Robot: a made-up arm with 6 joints. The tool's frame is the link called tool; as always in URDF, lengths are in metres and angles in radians. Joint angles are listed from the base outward.
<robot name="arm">
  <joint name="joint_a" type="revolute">
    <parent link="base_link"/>
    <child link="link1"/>
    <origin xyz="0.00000 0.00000 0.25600"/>
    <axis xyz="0 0 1"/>
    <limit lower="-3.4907" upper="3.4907"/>
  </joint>
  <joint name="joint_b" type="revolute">
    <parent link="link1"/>
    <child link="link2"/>
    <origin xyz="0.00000 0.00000 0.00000" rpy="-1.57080 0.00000 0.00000"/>
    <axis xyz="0 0 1"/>
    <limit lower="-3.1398" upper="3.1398"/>
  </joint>
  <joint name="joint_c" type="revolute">
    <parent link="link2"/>
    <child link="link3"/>
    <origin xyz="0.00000 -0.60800 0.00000" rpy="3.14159 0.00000 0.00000"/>
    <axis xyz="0 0 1"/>
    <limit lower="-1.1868" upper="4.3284"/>
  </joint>
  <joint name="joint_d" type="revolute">
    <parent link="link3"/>
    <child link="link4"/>
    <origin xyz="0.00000 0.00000 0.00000" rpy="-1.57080 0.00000 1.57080"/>
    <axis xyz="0 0 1"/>
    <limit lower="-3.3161" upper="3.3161"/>
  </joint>
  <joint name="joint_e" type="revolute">
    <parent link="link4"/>
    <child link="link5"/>
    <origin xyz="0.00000 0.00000 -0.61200" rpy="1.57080 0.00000 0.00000"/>
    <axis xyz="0 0 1"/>
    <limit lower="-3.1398" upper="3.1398"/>
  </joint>
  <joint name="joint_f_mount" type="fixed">
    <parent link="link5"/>
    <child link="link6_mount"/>
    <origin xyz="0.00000 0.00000 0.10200"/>
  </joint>
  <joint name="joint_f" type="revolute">
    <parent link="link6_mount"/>
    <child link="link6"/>
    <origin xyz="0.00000 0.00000 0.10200" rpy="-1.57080 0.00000 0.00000"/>
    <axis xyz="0 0 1"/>
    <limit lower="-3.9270" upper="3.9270"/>
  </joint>
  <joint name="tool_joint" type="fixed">
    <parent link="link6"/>
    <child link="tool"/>
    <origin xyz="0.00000 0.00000 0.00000" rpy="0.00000 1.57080 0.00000"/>
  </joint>
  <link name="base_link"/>
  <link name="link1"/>
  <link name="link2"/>
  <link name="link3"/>
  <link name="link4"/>
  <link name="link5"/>
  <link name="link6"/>
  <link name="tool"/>
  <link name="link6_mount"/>
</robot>
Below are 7 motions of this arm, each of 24 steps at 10 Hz.
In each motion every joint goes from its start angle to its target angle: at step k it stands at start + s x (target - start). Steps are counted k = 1, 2, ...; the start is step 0. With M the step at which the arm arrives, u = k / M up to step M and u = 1 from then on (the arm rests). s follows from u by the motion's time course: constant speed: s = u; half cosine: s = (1 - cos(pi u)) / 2; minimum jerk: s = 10 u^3 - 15 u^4 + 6 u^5.
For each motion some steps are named. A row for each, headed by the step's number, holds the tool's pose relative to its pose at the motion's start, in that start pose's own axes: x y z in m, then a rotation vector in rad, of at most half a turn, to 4 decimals.
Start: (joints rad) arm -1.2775 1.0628 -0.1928 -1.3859 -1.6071 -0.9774
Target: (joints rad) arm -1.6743 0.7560 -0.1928 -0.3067 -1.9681 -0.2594
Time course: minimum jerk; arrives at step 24
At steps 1, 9, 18, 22, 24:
1: -0.0003 0.0000 -0.0001 -0.0007 -0.0003 -0.0004
9: -0.1243 -0.0243 -0.0456 -0.2472 -0.1314 -0.1548
18: -0.3920 -0.1392 -0.1626 -0.6111 -0.3870 -0.5320
22: -0.4295 -0.1657 -0.1826 -0.6391 -0.4173 -0.5933
24: -0.4314 -0.1672 -0.1837 -0.6403 -0.4187 -0.5964

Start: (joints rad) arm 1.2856 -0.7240 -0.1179 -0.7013 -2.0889 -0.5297
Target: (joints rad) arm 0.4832 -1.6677 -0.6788 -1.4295 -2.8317 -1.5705
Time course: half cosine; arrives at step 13
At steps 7, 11, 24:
7: 0.2060 -0.0667 -0.2253 0.5443 0.0940 0.0614
11: 0.3914 -0.0648 -0.2515 0.8694 0.0900 -0.0295
24: 0.4176 -0.0651 -0.2464 0.9189 0.0817 -0.0516

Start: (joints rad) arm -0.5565 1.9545 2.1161 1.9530 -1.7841 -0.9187
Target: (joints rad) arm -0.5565 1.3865 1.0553 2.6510 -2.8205 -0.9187
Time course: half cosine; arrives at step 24
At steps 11, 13, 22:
11: -0.0756 0.0568 0.0350 -0.0394 -0.0771 -0.4821
13: -0.0933 0.0626 0.0354 -0.0152 -0.1092 -0.6144
22: -0.1299 0.0421 0.0055 0.1698 -0.2145 -0.9697

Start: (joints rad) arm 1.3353 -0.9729 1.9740 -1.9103 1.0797 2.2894
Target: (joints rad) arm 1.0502 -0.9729 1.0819 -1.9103 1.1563 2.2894
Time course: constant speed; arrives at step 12
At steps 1, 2, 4, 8, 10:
1: -0.0157 0.0246 -0.0462 -0.0713 0.0300 0.0138
2: -0.0324 0.0453 -0.0936 -0.1434 0.0586 0.0260
4: -0.0682 0.0745 -0.1913 -0.2901 0.1120 0.0454
8: -0.1446 0.0821 -0.3890 -0.5912 0.2038 0.0632
10: -0.1826 0.0606 -0.4840 -0.7448 0.2423 0.0611

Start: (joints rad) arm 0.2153 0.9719 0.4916 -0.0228 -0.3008 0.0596
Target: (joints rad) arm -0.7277 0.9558 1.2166 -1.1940 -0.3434 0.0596
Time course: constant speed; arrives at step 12
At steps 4, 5, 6, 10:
4: -0.1046 -0.3055 -0.0168 0.5441 -0.2872 -0.0935
5: -0.1407 -0.3745 -0.0279 0.6622 -0.3755 -0.1091
6: -0.1808 -0.4401 -0.0409 0.7715 -0.4701 -0.1211
10: -0.3808 -0.6654 -0.1061 1.1057 -0.9016 -0.1301

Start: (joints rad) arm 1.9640 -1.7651 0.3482 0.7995 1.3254 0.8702
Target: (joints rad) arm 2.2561 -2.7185 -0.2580 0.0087 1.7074 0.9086
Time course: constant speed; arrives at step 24
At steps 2, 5, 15, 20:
2: -0.0236 -0.0610 0.0021 -0.0121 0.0415 -0.0920
5: -0.0646 -0.1478 0.0128 -0.0352 0.1016 -0.2309
15: -0.2329 -0.3829 0.1111 -0.1530 0.2839 -0.6971
20: -0.3238 -0.4621 0.1911 -0.2339 0.3653 -0.9297

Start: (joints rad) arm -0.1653 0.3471 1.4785 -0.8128 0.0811 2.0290
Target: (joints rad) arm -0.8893 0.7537 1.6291 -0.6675 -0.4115 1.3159
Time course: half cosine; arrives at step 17
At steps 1, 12, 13, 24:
1: -0.0004 0.0009 -0.0045 -0.0010 0.0009 0.0046
12: -0.1272 -0.0772 -0.4677 -0.0118 0.3615 0.3809
13: -0.1473 -0.0997 -0.5059 -0.0049 0.4154 0.3995
24: -0.1900 -0.1491 -0.5755 0.0117 0.5265 0.4252

